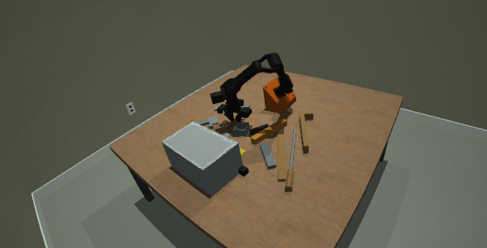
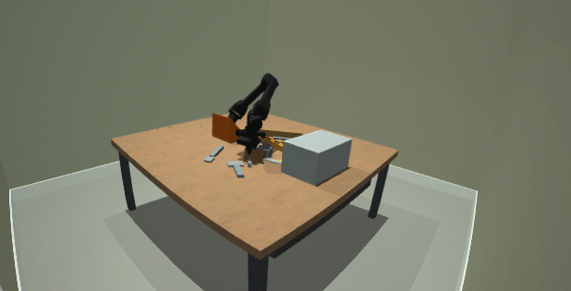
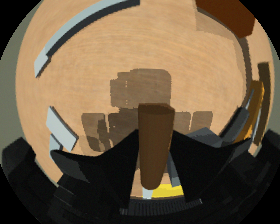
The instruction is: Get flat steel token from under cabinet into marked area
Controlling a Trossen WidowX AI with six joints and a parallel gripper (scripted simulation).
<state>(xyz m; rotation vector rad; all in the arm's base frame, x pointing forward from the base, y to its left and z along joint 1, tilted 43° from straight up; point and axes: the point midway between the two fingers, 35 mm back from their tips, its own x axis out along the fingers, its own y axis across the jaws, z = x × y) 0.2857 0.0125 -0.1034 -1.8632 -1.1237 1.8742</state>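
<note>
The grey block lies 2 cm ahead of my gripper tip, 7 cm to the left of it and 1 cm above it. Round my gripper tip: wooden stick: 5 cm ahead, 36 cm to the left; then orange bar: 5 cm behind, 20 cm to the left, 1 cm above; then grey t-piece: 10 cm ahead, 16 cm to the right.
</note>
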